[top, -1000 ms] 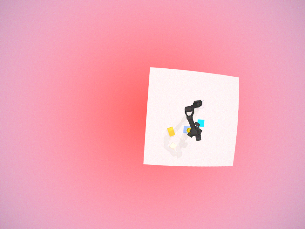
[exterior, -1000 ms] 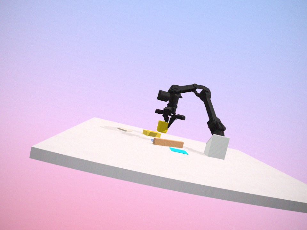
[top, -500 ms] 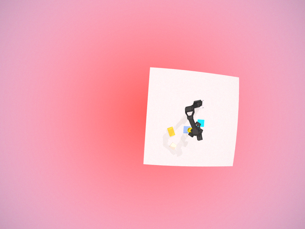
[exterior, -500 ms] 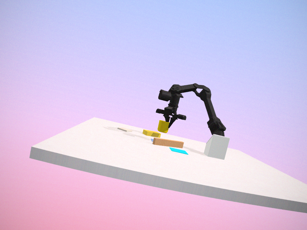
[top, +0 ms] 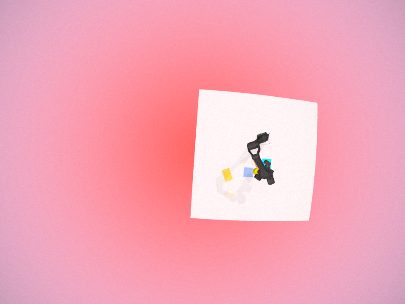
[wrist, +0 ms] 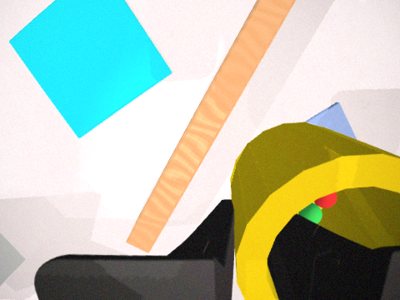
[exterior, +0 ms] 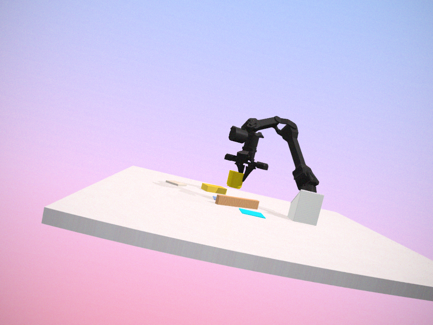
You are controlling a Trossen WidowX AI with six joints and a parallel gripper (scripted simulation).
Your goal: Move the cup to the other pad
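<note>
Now: gripper tip 3 cm short of the red marble, 3 cm to the left of it and 2 cm above it. Round my gripper tip: yellow cup (2 cm ahead, 2 cm to the right); then wooden bar (3 cm to the left, 10 cm below); then green marble (2 cm ahead, 3 cm to the right, 2 cm below).
</note>
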